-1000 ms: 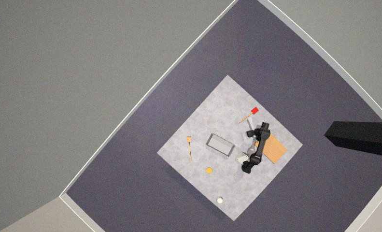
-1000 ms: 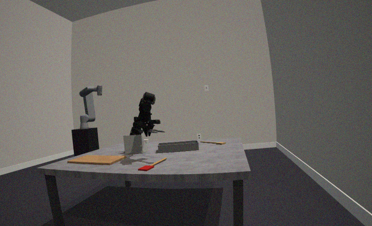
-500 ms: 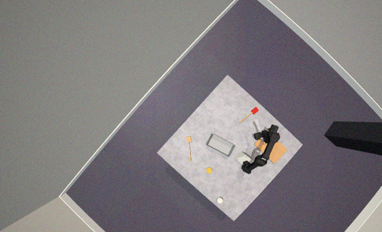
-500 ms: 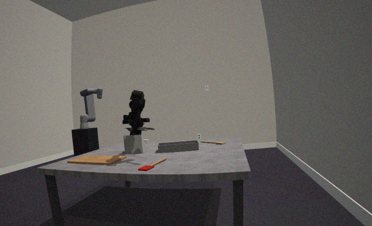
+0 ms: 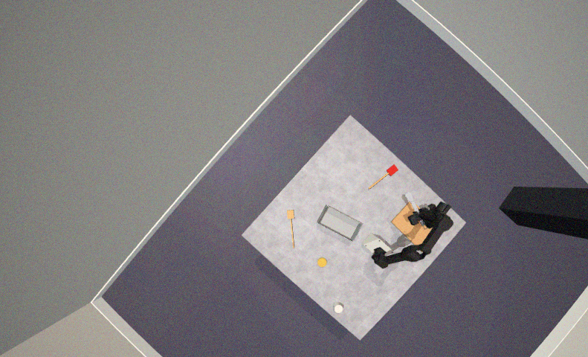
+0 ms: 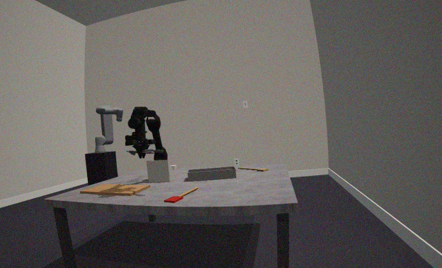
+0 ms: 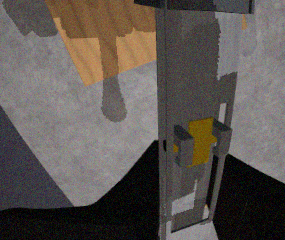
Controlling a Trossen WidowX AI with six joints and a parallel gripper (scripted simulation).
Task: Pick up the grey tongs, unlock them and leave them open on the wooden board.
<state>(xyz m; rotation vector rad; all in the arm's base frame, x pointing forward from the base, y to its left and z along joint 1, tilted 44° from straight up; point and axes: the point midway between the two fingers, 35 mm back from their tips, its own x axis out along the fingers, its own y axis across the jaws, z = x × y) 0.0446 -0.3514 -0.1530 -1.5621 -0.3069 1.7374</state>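
My gripper tip is 21 cm past the wooden board, 18 cm above it and 2 cm to the right of it. Round my gripper tip: roasting tin (39 cm to the left, 30 cm ahead, 16 cm below); then yellow lock piece (4 cm above, 2 cm behind, 1 cm to the left); then red spatula (25 cm ahead, 18 cm below, 13 cm to the right).
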